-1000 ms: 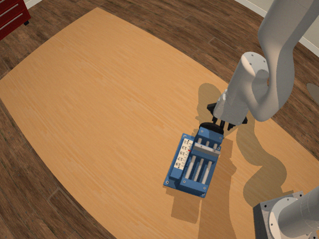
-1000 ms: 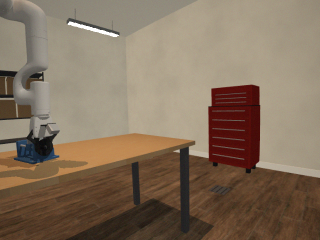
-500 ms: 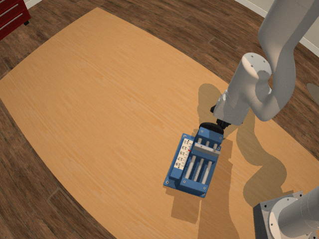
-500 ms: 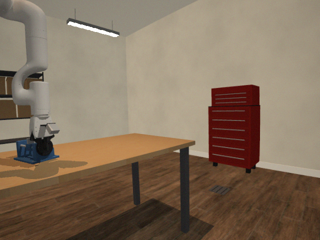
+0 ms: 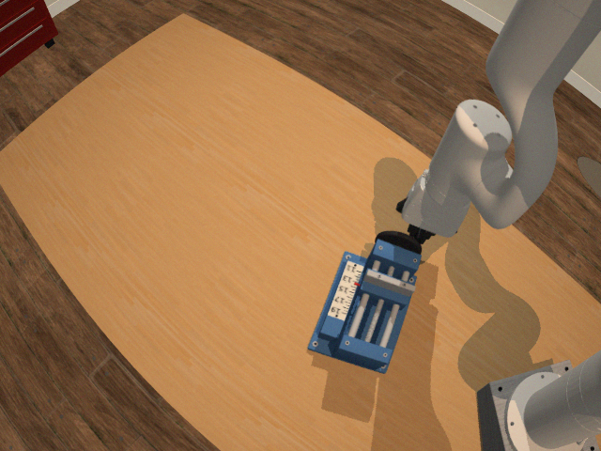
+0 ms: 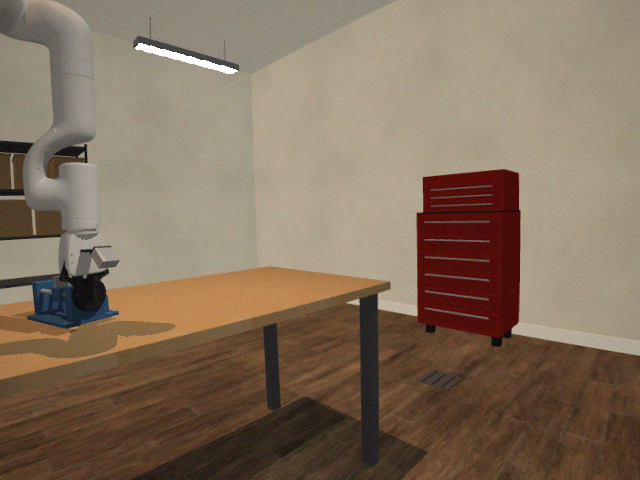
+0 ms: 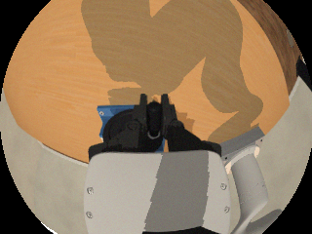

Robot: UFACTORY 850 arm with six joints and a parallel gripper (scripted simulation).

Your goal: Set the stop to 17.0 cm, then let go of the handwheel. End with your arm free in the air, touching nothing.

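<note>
Right now the black handwheel is 2 cm to the left of my hand. Also, from my hand: grey stop bar (2 cm behind, 13 cm to the left, 1 cm above).
</note>
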